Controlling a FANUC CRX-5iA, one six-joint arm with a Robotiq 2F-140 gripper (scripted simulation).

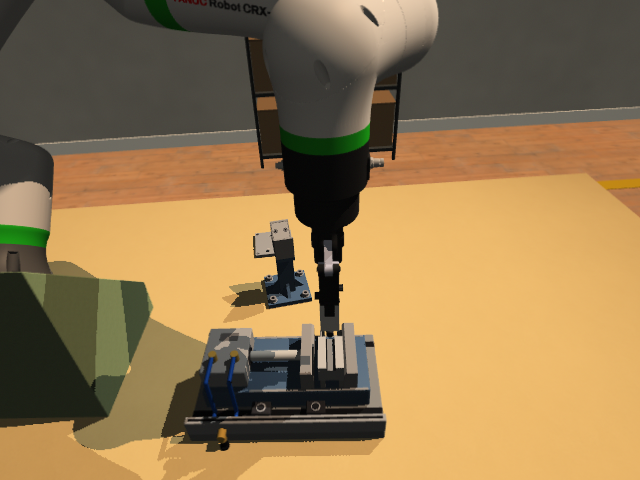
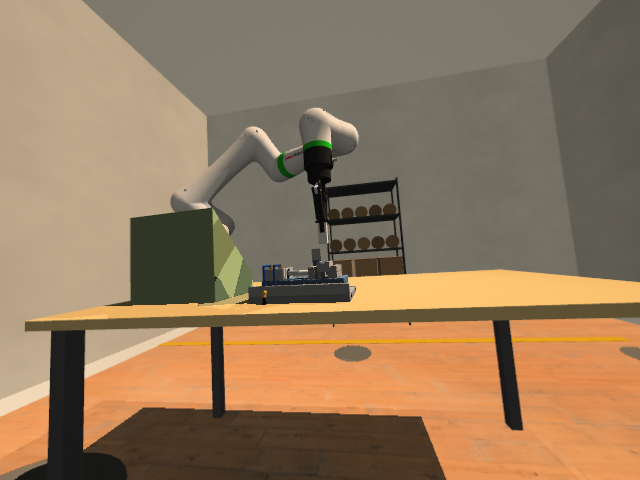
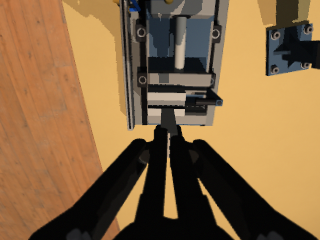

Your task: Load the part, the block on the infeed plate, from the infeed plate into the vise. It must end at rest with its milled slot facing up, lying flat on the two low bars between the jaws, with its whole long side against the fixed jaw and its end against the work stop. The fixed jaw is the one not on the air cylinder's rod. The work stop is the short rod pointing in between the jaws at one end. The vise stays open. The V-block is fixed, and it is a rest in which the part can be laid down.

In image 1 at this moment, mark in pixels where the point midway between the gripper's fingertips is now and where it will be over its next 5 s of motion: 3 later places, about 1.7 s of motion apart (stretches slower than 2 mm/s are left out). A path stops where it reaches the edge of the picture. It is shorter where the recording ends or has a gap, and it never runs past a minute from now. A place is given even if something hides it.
The gripper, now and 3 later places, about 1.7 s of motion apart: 329, 327; 329, 365; 331, 376; 331, 377
